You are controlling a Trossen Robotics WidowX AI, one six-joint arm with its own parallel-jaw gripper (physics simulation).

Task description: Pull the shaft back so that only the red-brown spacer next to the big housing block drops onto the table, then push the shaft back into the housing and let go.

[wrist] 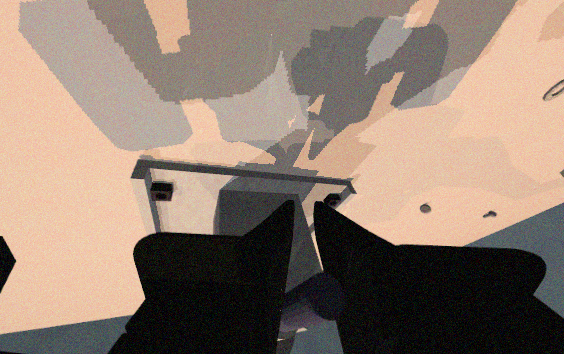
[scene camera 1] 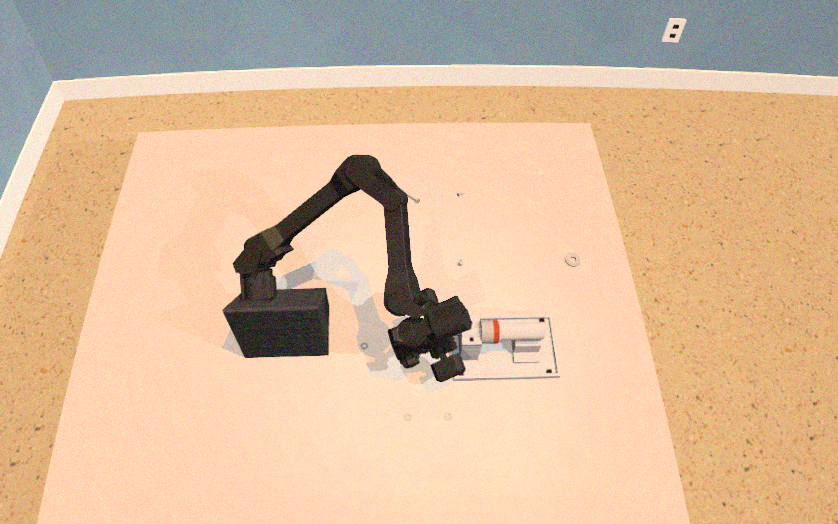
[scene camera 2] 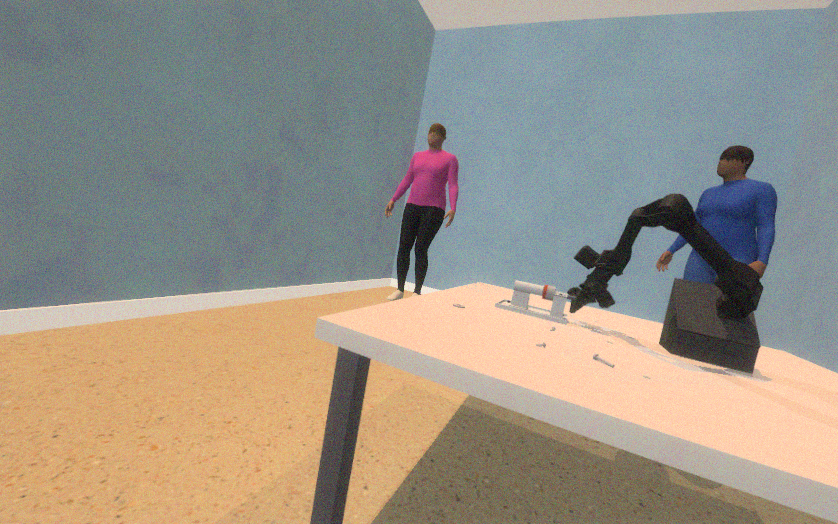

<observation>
My gripper [scene camera 1: 448, 336] grips a dark shaft. I also see a grey baseplate [wrist: 172, 197].
My gripper shows as well in the wrist view [wrist: 303, 207] and in scene camera 2 [scene camera 2: 571, 312].
</observation>
